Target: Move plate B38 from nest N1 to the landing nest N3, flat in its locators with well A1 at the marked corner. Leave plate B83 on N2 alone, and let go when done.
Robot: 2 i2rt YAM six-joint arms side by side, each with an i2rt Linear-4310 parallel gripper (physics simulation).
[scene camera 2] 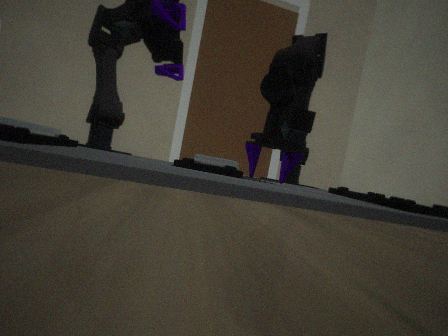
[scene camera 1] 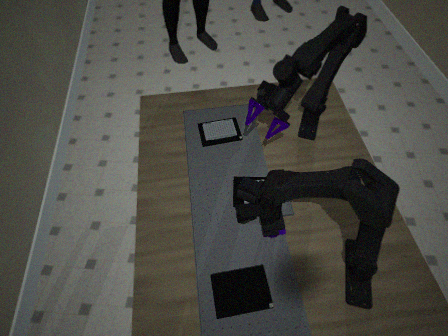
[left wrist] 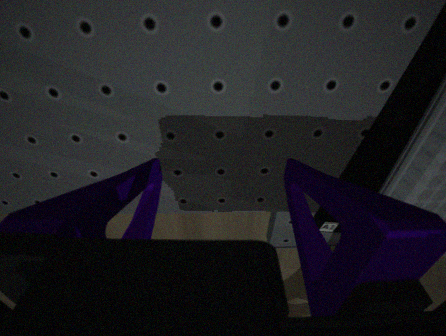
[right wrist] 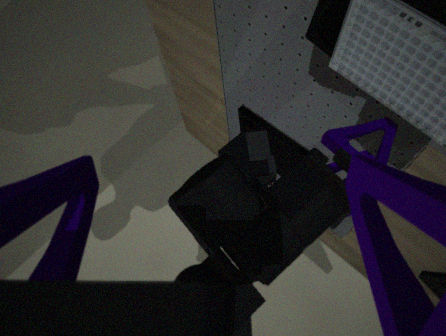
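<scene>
Plate B38 (scene camera 1: 221, 128) (right wrist: 390, 65), pale and labelled, sits in black nest N1 (scene camera 1: 220, 143) (right wrist: 320, 30). Plate B83 (scene camera 2: 216, 161) (left wrist: 425, 145) sits in nest N2 (scene camera 1: 239, 187) (left wrist: 395, 115), largely hidden by the left arm in scene camera 1. N3 (scene camera 1: 241, 291) (scene camera 2: 390, 200) is an empty black nest with a pale corner tag (scene camera 1: 271, 305). My left gripper (scene camera 2: 267, 179) (left wrist: 223, 167) is open and empty, low over the board beside N2, on the side toward N3. My right gripper (scene camera 1: 256, 132) (scene camera 2: 183, 50) is open and empty, raised high beside N1.
A grey perforated board (scene camera 1: 212, 225) (left wrist: 245, 55) carries the nests on a wooden table (scene camera 1: 162, 200). The left arm (scene camera 1: 315, 185) reaches across the middle of the board. In the right wrist view the left arm's dark wrist (right wrist: 225, 210) shows between my right fingers, farther off.
</scene>
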